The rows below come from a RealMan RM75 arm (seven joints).
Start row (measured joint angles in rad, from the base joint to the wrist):
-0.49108 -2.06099 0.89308 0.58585 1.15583 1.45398 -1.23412
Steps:
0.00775 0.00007 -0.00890 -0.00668 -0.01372 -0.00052 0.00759
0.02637 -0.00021 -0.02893 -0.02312 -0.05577 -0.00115 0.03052
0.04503 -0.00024 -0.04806 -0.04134 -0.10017 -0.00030 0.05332
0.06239 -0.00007 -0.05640 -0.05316 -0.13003 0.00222 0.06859
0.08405 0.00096 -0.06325 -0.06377 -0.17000 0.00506 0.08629
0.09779 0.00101 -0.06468 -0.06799 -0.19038 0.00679 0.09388
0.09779 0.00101 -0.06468 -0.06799 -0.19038 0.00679 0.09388
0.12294 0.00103 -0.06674 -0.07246 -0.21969 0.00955 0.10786
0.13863 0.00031 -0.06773 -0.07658 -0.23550 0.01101 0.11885
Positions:
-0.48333 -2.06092 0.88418 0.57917 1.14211 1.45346 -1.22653
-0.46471 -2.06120 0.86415 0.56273 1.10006 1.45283 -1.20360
-0.44605 -2.06123 0.84502 0.54451 1.05566 1.45368 -1.18080
-0.42869 -2.06106 0.83668 0.53269 1.02580 1.45620 -1.16553
-0.40703 -2.06003 0.82983 0.52208 0.98583 1.45904 -1.14783
-0.39329 -2.05998 0.82840 0.51786 0.96545 1.46077 -1.14024
-0.39329 -2.05998 0.82840 0.51786 0.96545 1.46077 -1.14024
-0.36814 -2.05996 0.82634 0.51339 0.93614 1.46353 -1.12626
-0.35245 -2.06068 0.82535 0.50927 0.92033 1.46499 -1.11527

